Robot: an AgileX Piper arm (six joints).
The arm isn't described. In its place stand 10 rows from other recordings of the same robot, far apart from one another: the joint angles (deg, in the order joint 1, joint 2, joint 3, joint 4, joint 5, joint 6), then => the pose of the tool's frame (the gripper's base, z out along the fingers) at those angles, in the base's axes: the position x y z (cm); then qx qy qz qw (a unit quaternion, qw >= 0).
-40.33, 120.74, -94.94, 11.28, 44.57, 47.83 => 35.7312 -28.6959 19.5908 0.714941 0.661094 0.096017 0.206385
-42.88, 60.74, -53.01, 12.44, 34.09, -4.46 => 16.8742 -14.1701 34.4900 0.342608 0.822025 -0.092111 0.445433
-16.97, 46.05, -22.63, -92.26, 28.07, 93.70 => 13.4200 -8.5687 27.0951 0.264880 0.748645 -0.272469 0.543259
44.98, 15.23, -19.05, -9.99, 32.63, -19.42 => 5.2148 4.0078 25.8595 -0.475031 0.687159 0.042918 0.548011
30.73, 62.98, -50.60, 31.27, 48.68, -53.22 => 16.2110 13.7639 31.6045 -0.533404 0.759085 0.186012 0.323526
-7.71, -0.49, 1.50, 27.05, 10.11, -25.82 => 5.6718 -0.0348 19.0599 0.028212 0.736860 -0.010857 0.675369
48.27, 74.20, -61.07, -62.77, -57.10, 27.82 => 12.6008 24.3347 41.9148 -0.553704 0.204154 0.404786 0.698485
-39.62, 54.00, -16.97, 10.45, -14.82, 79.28 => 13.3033 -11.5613 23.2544 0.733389 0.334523 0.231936 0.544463
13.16, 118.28, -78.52, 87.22, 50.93, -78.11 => 40.4099 16.6953 19.2966 -0.227570 0.802101 0.450617 0.319045
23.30, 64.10, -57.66, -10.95, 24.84, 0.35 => 22.7173 8.9930 36.9964 -0.219539 0.818161 0.029617 0.530602
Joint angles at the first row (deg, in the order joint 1, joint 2, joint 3, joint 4, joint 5, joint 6):
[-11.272, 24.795, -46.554, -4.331, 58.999, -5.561]
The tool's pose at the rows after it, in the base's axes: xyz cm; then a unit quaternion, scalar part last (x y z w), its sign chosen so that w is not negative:
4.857 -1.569 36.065 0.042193 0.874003 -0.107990 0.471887
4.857 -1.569 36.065 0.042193 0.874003 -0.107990 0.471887
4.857 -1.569 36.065 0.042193 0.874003 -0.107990 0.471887
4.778 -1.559 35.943 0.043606 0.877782 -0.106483 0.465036
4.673 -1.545 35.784 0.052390 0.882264 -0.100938 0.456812
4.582 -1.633 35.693 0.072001 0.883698 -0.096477 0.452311
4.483 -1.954 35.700 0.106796 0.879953 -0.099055 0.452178
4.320 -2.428 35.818 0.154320 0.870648 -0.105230 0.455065
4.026 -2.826 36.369 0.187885 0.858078 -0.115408 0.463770
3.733 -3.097 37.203 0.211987 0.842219 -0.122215 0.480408
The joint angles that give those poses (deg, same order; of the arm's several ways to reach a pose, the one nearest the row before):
[-11.265, 24.795, -46.554, -4.338, 58.999, -5.553]
[-11.265, 24.795, -46.554, -4.338, 58.999, -5.553]
[-11.265, 24.795, -46.554, -4.338, 58.999, -5.553]
[-11.264, 24.795, -46.555, -4.339, 59.920, -5.433]
[-11.271, 24.796, -46.555, -4.332, 61.123, -4.383]
[-11.270, 24.795, -46.554, -5.047, 61.874, -1.886]
[-11.268, 24.795, -46.554, -7.435, 62.071, 2.658]
[-11.278, 24.794, -46.681, -11.002, 62.206, 8.923]
[-11.267, 24.795, -47.664, -14.245, 62.427, 13.393]
[-11.275, 24.795, -49.081, -16.684, 62.032, 16.762]

